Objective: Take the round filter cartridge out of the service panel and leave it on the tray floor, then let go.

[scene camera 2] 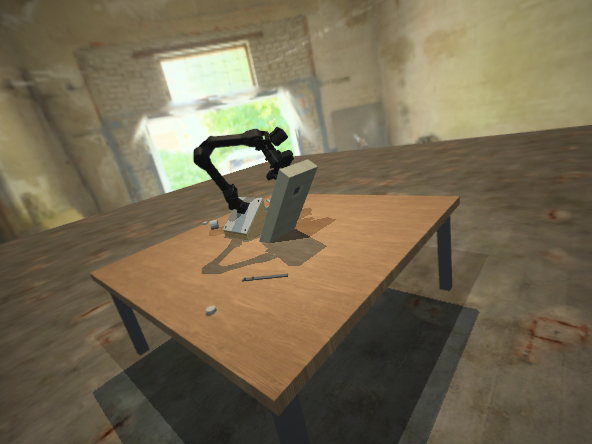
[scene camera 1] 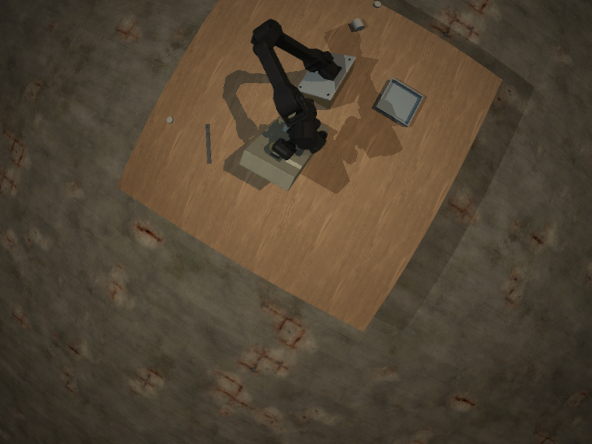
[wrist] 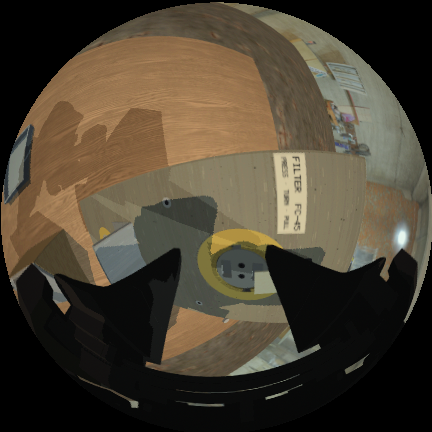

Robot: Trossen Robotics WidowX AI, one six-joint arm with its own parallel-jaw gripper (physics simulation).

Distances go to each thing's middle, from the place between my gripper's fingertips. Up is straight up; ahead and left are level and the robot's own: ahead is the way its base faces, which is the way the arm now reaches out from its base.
Scene:
Right now my hand is 8 cm short of the service panel [wrist: 290, 169], 3 cm below it and 2 cm to the left of it. From my hand the other things lie so: round filter cartridge [wrist: 236, 266] 3 cm to the right, 3 cm ahead, 1 cm below; then grey tray [scene camera 1: 399, 102] 42 cm behind, 26 cm below, 23 cm to the left.

